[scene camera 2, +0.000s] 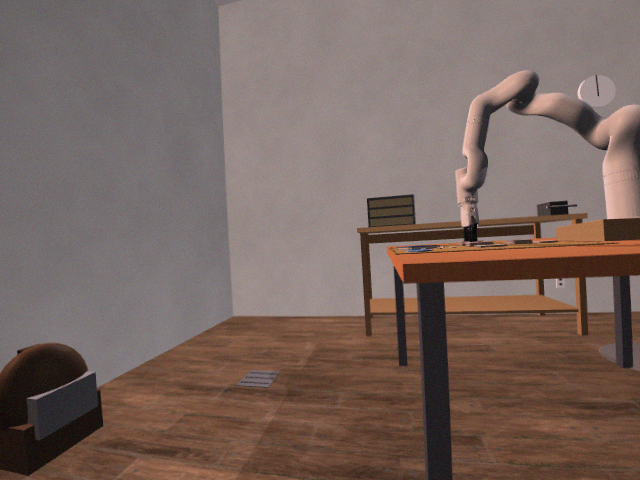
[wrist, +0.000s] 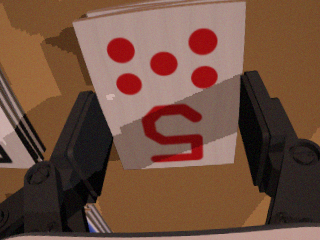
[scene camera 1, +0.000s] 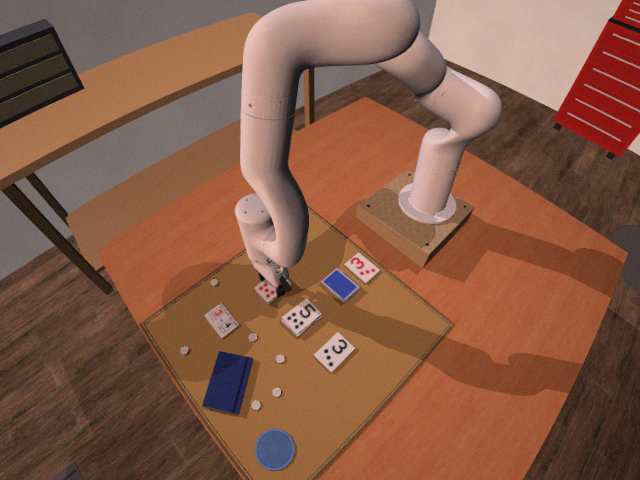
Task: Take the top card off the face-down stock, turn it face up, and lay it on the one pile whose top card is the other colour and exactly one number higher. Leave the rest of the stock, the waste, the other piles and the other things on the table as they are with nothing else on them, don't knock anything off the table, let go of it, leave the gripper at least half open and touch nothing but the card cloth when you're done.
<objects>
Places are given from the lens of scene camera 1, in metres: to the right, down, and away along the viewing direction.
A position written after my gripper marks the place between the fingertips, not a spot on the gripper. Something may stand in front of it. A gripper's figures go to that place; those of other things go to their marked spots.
my gripper (scene camera 1: 273,285): -0.13, 0.13, 0.92
dark blue notebook (scene camera 1: 225,392): -0.23, 0.37, 0.74
brown card cloth (scene camera 1: 391,329): 0.19, 0.24, 0.86
</objects>
